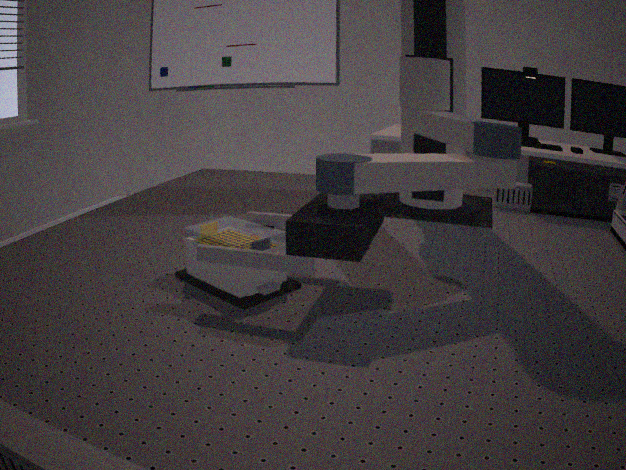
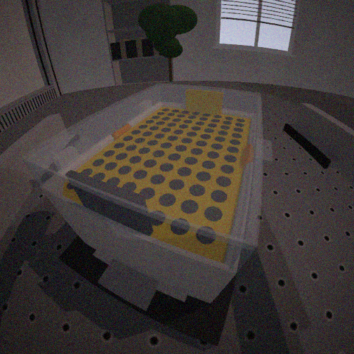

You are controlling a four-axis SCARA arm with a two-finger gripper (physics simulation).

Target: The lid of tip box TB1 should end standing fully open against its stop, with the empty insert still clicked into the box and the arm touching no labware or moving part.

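Places are measured from the arm's base along level axes (x right, y down, z ahead), in centimetres.
Pixels of known places: gripper, fingertip midpoint: (image 1: 225, 233); arm's base at its link origin: (image 1: 430, 209).
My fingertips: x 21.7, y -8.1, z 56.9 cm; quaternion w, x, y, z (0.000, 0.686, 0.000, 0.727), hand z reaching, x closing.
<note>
For each thing: its top centre in the pictures, then the offset to it from my fingertips. "spot": a spot on its surface instead. Level surfaces: height alone.
- tip box at its top centre: (image 1: 233, 229) dy -1.0, dx -1.5, dz +0.5 cm
- yellow insert at its top centre: (image 1: 233, 231) dy -0.7, dx -1.5, dz +0.5 cm
- black holder at a spot on its surface: (image 1: 243, 302) spot: dy +6.0, dx -6.4, dz +7.9 cm
- perforated table at its surface level: dy +6.7 cm
The tip box (image 1: 230, 280) (image 2: 135, 250) has a pale body; its TB1 marking is not readable. Its clear lid (image 1: 230, 221) (image 2: 90, 122) lies over the yellow insert (image 1: 227, 238) (image 2: 167, 160) and is not standing up; whether it is fully down is hard to tell. The insert sits level inside the box, its holes grey, with a dark patch across its near left part. My gripper (image 1: 222, 235) (image 2: 184, 115) is open, with one finger along each long side of the box and nothing between them. Contact of the left finger with the lid cannot be judged.
A black holder (image 1: 243, 302) (image 2: 200, 320) carries the box on the perforated table (image 1: 353, 419) (image 2: 310, 300). The black gripper body (image 1: 328, 230) hangs beside the box's near end. The arm (image 1: 414, 174) reaches back to its column. A whiteboard and monitors stand in the background.
</note>
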